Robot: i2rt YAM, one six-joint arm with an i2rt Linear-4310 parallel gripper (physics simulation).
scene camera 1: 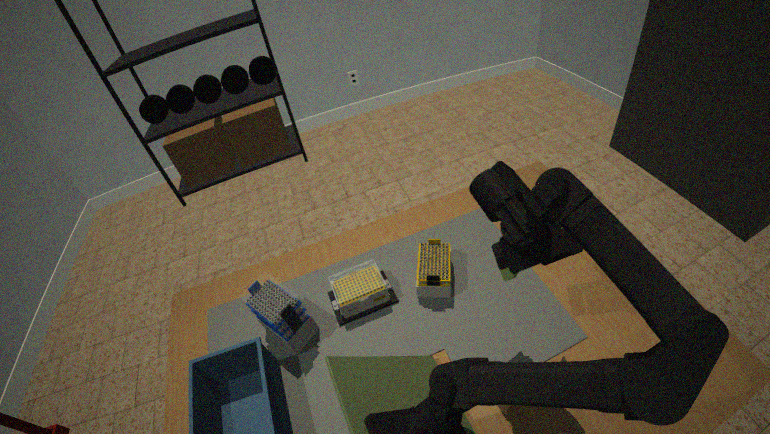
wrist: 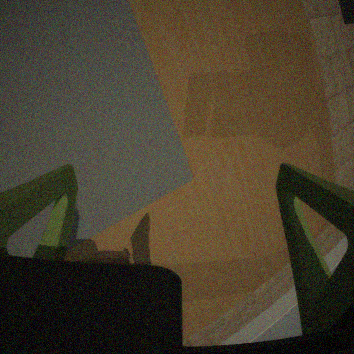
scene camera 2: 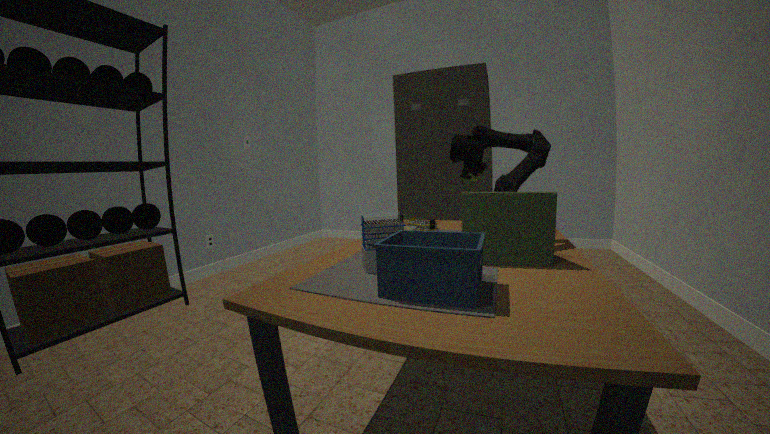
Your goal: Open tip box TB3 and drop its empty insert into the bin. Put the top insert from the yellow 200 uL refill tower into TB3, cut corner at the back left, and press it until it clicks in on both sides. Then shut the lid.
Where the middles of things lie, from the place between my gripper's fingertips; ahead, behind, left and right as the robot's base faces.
Scene:
I see my gripper 4 cm short of the blue bin [scene camera 1: 244,381], 65 cm to the right of it and 15 cm above it.

